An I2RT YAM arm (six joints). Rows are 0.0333 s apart.
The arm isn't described. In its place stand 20 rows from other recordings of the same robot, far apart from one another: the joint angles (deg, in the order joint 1, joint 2, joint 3, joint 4, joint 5, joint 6), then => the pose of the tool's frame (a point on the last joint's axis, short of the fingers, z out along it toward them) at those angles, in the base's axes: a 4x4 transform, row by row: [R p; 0 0 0 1], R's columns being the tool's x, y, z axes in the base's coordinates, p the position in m.
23.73, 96.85, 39.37, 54.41, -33.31, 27.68 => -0.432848 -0.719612 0.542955 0.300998; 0.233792 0.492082 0.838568 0.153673; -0.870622 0.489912 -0.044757 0.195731; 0 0 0 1
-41.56, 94.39, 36.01, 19.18, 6.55, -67.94 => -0.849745 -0.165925 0.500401 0.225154; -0.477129 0.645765 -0.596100 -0.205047; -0.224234 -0.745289 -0.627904 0.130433; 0 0 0 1
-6.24, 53.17, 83.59, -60.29, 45.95, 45.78 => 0.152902 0.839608 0.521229 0.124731; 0.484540 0.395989 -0.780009 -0.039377; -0.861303 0.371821 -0.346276 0.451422; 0 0 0 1
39.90, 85.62, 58.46, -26.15, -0.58, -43.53 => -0.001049 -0.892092 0.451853 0.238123; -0.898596 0.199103 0.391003 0.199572; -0.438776 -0.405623 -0.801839 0.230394; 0 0 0 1
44.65, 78.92, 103.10, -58.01, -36.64, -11.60 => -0.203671 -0.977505 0.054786 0.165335; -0.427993 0.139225 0.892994 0.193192; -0.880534 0.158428 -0.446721 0.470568; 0 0 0 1
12.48, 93.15, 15.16, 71.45, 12.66, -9.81 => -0.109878 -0.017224 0.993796 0.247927; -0.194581 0.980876 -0.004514 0.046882; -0.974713 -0.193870 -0.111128 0.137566; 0 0 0 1
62.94, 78.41, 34.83, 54.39, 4.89, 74.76 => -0.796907 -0.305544 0.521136 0.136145; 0.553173 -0.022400 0.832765 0.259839; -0.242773 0.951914 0.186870 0.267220; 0 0 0 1
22.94, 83.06, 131.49, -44.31, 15.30, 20.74 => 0.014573 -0.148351 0.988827 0.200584; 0.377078 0.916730 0.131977 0.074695; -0.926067 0.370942 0.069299 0.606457; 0 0 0 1
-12.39, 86.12, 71.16, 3.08, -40.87, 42.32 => -0.460503 -0.207088 0.863164 0.349853; 0.622429 0.617955 0.480327 -0.053006; -0.632866 0.758450 -0.155673 0.350842; 0 0 0 1
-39.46, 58.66, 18.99, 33.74, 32.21, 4.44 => -0.006209 0.950392 0.310994 0.152498; 0.089949 0.310270 -0.946383 -0.150108; -0.995927 0.022098 -0.087413 0.218011; 0 0 0 1
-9.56, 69.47, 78.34, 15.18, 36.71, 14.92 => 0.561200 0.545327 0.622634 0.246810; 0.114796 0.693710 -0.711047 -0.063147; -0.819681 0.470516 0.326708 0.499581; 0 0 0 1
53.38, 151.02, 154.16, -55.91, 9.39, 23.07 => -0.724182 -0.488245 0.487008 0.337696; -0.326285 0.864752 0.381763 0.444640; -0.607535 0.117563 -0.785545 0.227855; 0 0 0 1
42.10, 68.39, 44.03, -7.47, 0.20, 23.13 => -0.622353 -0.460790 0.632731 0.195835; -0.032920 0.823051 0.567012 0.176784; -0.782044 0.332052 -0.527398 0.254747; 0 0 0 1
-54.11, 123.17, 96.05, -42.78, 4.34, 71.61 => 0.607352 0.782075 0.139579 0.260147; 0.774725 -0.544179 -0.321978 -0.364107; -0.175856 0.303689 -0.936401 0.173373; 0 0 0 1
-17.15, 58.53, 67.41, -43.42, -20.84, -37.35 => -0.427986 -0.332210 0.840514 0.198034; -0.461301 0.880027 0.112935 -0.047858; -0.777193 -0.339395 -0.529888 0.374950; 0 0 0 1
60.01, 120.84, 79.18, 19.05, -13.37, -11.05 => -0.006652 -0.968571 0.248647 0.232070; -0.384580 0.232006 0.893460 0.418589; -0.923068 -0.089682 -0.374037 0.180380; 0 0 0 1
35.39, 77.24, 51.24, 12.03, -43.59, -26.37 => 0.252263 -0.951943 0.173687 0.234453; -0.215413 0.119743 0.969154 0.196666; -0.943377 -0.281896 -0.174854 0.293419; 0 0 0 1
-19.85, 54.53, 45.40, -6.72, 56.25, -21.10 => -0.578419 0.785412 0.220360 0.185999; -0.003823 0.267522 -0.963544 -0.098617; -0.815731 -0.558175 -0.151737 0.323260; 0 0 0 1
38.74, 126.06, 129.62, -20.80, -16.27, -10.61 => -0.078183 -0.838159 0.539793 0.398975; -0.289329 0.537223 0.792263 0.332885; -0.954031 -0.094237 -0.284506 0.369956; 0 0 0 1
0.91, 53.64, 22.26, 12.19, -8.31, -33.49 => -0.190117 -0.308281 0.932104 0.206941; -0.549087 0.820433 0.159353 0.008433; -0.813855 -0.481511 -0.325251 0.213850; 0 0 0 1
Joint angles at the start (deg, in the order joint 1, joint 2, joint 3, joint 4, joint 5, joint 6): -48.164, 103.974, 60.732, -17.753, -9.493, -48.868
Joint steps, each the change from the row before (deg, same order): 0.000, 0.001, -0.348, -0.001, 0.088, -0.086; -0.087, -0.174, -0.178, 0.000, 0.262, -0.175; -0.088, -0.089, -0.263, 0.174, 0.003, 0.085; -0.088, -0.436, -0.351, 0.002, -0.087, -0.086; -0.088, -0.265, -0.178, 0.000, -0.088, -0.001; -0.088, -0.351, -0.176, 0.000, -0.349, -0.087; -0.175, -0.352, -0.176, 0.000, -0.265, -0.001; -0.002, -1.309, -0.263, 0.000, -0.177, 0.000; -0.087, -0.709, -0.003, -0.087, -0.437, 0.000; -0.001, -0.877, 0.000, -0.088, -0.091, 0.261; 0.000, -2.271, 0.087, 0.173, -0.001, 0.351; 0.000, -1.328, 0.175, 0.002, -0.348, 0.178; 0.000, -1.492, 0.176, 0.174, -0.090, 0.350; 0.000, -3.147, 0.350, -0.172, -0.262, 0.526; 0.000, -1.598, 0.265, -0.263, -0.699, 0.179
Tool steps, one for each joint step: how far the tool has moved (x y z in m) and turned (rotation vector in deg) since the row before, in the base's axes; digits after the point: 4 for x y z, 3 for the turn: -0.0009, 0.0010, -0.0017, 0.172, 0.312, 0.032; -0.0010, 0.0001, 0.0002, -0.226, 0.217, -0.061; -0.0009, 0.0002, -0.0006, 0.035, -0.019, -0.163; -0.0014, 0.0009, 0.0009, -0.052, -0.093, 0.028; -0.0009, 0.0003, 0.0007, -0.014, -0.115, -0.045; -0.0008, 0.0005, 0.0012, 0.033, -0.323, 0.156; -0.0013, 0.0001, 0.0012, 0.020, -0.290, -0.045; -0.0012, 0.0015, 0.0063, -0.685, -0.805, 0.086; -0.0007, 0.0004, 0.0040, -0.218, -0.691, 0.135; -0.0006, 0.0007, 0.0049, -0.419, -0.646, -0.173; -0.0012, 0.0014, 0.0135, -1.734, -1.764, -0.289; -0.0006, 0.0010, 0.0084, -0.855, -1.258, 0.056; -0.0008, 0.0010, 0.0095, -1.155, -1.376, -0.222; -0.0028, 0.0035, 0.0192, -2.079, -2.518, -0.235; -0.0015, 0.0024, 0.0100, -0.758, -1.510, 0.333
